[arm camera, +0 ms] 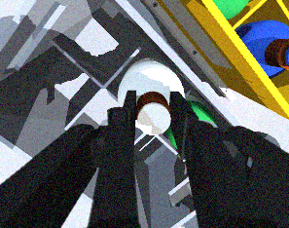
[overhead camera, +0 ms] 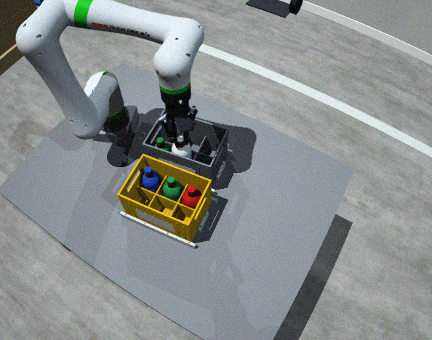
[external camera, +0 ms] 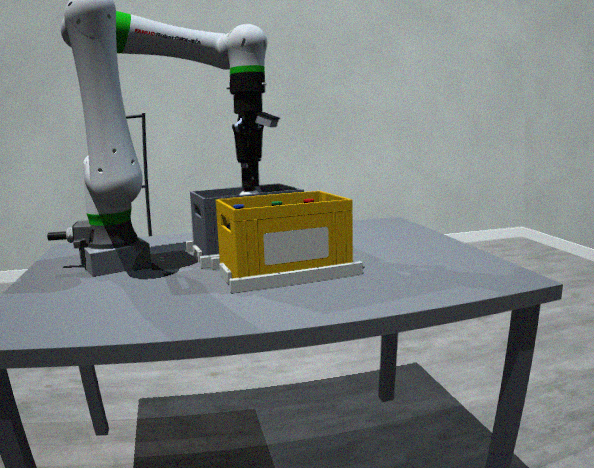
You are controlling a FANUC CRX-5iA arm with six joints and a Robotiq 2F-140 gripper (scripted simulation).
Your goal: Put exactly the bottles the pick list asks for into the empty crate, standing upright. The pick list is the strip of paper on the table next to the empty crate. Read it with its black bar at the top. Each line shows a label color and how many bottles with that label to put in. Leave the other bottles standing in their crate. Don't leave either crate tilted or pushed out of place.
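Now: the white-labelled bottle 80 mm below my hand. Also, from my hand: green bottle: 50 mm ahead, 130 mm to the right, 130 mm below; then blue bottle: 50 mm behind, 140 mm to the right, 130 mm below; then grey crate: 10 mm behind, 50 mm to the left, 140 mm below.
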